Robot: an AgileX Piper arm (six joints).
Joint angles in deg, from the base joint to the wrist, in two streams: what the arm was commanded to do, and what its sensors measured. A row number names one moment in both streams.
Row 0, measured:
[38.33 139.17 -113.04 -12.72 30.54 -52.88]
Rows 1 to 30, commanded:
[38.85 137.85 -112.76 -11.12 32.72 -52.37]
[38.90 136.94 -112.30 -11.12 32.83 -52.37]
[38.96 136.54 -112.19 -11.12 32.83 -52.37]
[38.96 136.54 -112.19 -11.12 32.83 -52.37]
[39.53 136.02 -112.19 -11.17 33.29 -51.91]
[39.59 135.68 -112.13 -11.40 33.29 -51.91]
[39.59 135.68 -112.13 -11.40 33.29 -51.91]
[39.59 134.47 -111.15 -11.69 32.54 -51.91]
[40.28 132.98 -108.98 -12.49 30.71 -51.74]
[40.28 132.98 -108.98 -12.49 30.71 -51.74]
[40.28 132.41 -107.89 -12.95 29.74 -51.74]
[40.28 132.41 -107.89 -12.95 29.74 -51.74]
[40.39 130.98 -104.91 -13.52 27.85 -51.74]
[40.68 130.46 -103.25 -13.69 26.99 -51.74]
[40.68 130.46 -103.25 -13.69 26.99 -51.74]
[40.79 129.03 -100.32 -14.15 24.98 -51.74]
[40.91 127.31 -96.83 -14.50 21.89 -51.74]
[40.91 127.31 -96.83 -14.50 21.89 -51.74]
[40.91 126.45 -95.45 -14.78 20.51 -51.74]
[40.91 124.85 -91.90 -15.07 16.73 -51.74]
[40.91 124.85 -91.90 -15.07 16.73 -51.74]
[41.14 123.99 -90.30 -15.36 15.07 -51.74]
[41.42 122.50 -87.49 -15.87 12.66 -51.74]
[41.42 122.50 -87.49 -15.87 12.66 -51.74]
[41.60 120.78 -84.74 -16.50 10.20 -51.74]
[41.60 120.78 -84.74 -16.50 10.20 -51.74]
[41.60 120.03 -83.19 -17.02 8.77 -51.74]
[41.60 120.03 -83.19 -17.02 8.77 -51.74]
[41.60 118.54 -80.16 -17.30 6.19 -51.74]
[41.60 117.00 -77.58 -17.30 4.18 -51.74]
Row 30, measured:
[41.37 120.49 -80.04 -15.81 11.00 -52.14]
